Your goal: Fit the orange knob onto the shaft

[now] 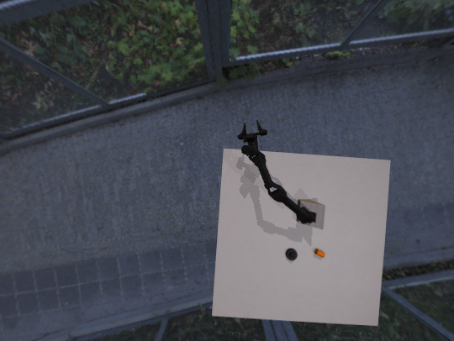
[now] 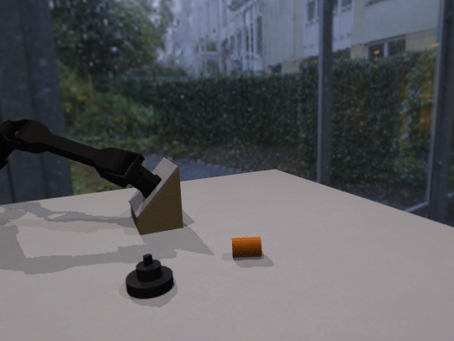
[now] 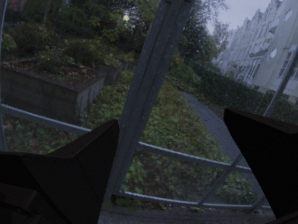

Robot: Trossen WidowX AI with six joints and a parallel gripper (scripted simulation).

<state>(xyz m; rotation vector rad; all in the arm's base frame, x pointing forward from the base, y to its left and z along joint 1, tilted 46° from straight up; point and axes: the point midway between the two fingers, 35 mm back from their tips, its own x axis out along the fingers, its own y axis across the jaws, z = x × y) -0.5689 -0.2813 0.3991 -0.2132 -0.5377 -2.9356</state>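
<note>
The orange knob lies 900 mm ahead of my gripper tip, 630 mm to the left of it and 160 mm below it. Round my gripper tip: dark round pedestal 930 mm ahead, 420 mm to the left, 150 mm below.
</note>
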